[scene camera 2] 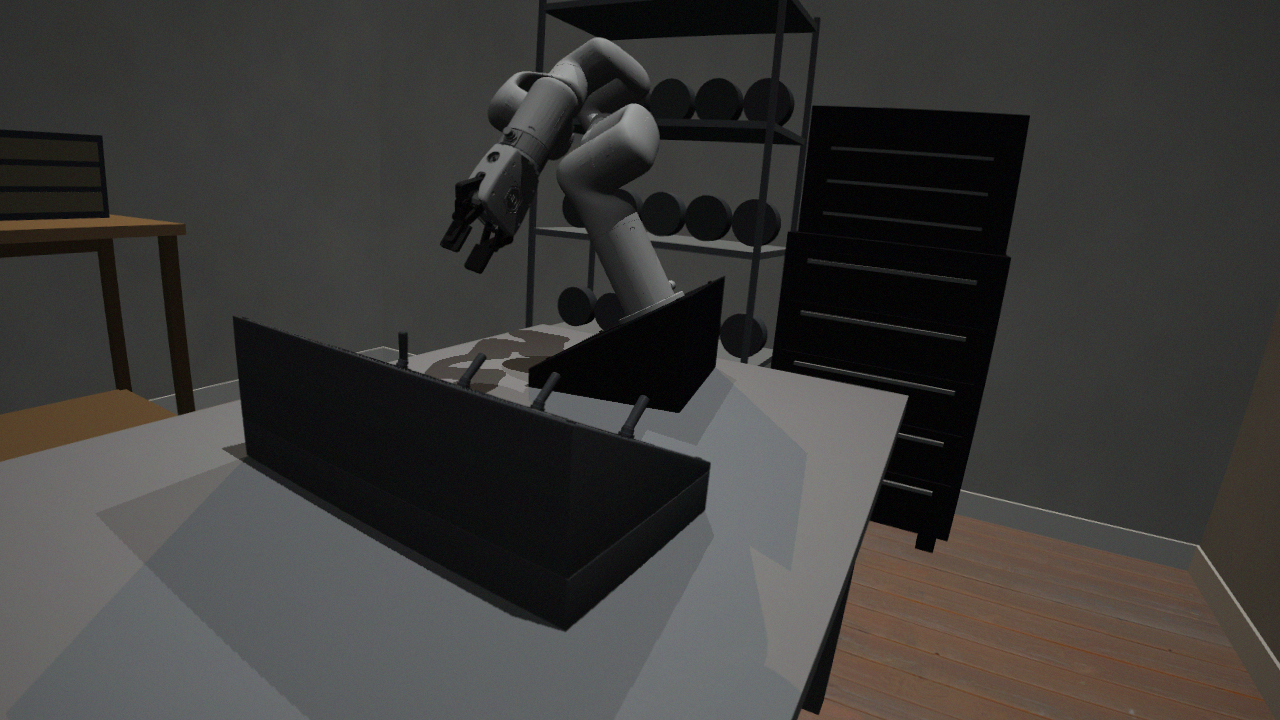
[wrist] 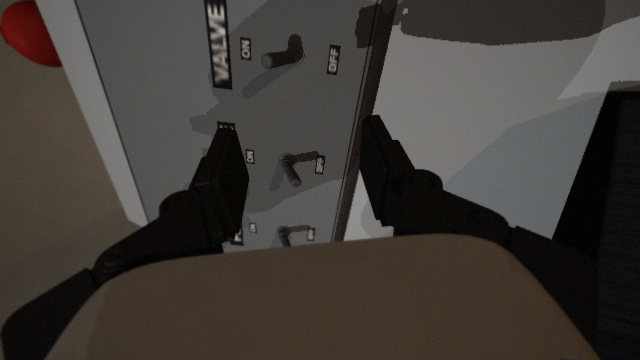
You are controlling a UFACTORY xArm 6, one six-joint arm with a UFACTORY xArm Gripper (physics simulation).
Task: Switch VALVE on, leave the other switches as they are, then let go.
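Frame: origin at the arm's base, x ahead, y left, z up, level; metres.
Seen in the pictures: gripper, between the fingertips: (scene camera 2: pixel 460 260) (wrist: pixel 302 147); arm's base, origin of its link: (scene camera 2: pixel 652 310).
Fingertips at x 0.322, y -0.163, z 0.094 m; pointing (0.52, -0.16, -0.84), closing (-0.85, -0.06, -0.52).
Note:
Offsets run from my fingertips to a thing's top centre. "pt": to the spot under its first point. Level surfaces: height alone.
The VALVE switch lever @[0.088 m ahead, 0.024 m right, 0.091 m down] (wrist: pixel 282 57) (scene camera 2: pixel 402 349) leans towards its ON label @[pt 0.134 m ahead, 0.030 m right, 0.120 m down] (wrist: pixel 245 49), away from its OFF label @[pt 0.056 m ahead, 0.021 m right, 0.156 m down] (wrist: pixel 333 59). It stands on a grey switch panel (wrist: pixel 145 95) whose dark back @[pt 0.307 m ahead, 0.191 m left, 0.110 m down] (scene camera 2: pixel 402 429) faces scene camera 2. In the wrist view, a second lever @[pt 0.086 m ahead, 0.091 m left, 0.115 m down] (wrist: pixel 291 171) tips slightly towards its OFF side, and a third lever @[pt 0.113 m ahead, 0.209 m left, 0.127 m down] (wrist: pixel 284 236) is partly hidden by the gripper body. My gripper (scene camera 2: pixel 464 256) (wrist: pixel 302 147) is open and empty. It hangs above the panel, apart from the levers, with the VALVE lever beyond its fingertips in the wrist view.
A black wedge-shaped box (scene camera 2: pixel 644 349) (wrist: pixel 620 200) stands on the table @[0.231 m down] (scene camera 2: pixel 859 411) between the panel and the arm's base. A red rounded object (wrist: pixel 30 35) shows beside the panel. A shelf rack (scene camera 2: pixel 763 179), a drawer cabinet (scene camera 2: pixel 886 304) and a wooden table (scene camera 2: pixel 80 228) stand beyond.

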